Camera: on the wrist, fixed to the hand. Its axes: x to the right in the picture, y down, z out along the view.
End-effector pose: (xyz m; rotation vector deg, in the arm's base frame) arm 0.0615 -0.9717 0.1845 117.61 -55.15 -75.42
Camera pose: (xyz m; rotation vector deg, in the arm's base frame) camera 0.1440 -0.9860 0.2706 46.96 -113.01 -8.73
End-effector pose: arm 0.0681 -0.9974 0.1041 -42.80 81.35 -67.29
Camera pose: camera -0.0266 -0.9429 0.0543 37.52 80.70 -4.82
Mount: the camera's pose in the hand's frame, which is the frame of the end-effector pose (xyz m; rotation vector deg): -0.0134 0.0482 -0.1092 11.97 9.99 90.69
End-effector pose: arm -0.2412 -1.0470 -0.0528 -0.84 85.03 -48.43
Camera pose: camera -0.3107 -0.9531 -0.0808 71.10 61.46 18.71
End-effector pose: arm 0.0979 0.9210 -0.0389 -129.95 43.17 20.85
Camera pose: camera 0.0623 0.8218 0.0186 -60.77 138.19 40.42
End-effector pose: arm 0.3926 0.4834 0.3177 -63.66 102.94 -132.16
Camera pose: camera 0.3254 0.5646 0.2601 30.11 80.13 -81.02
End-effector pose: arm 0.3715 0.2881 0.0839 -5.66 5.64 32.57
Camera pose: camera 0.3270 0.3082 -0.0258 9.60 23.79 121.63
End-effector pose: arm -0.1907 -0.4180 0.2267 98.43 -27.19 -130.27
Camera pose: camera -0.0818 -0.4685 0.2305 48.77 -79.04 -52.04
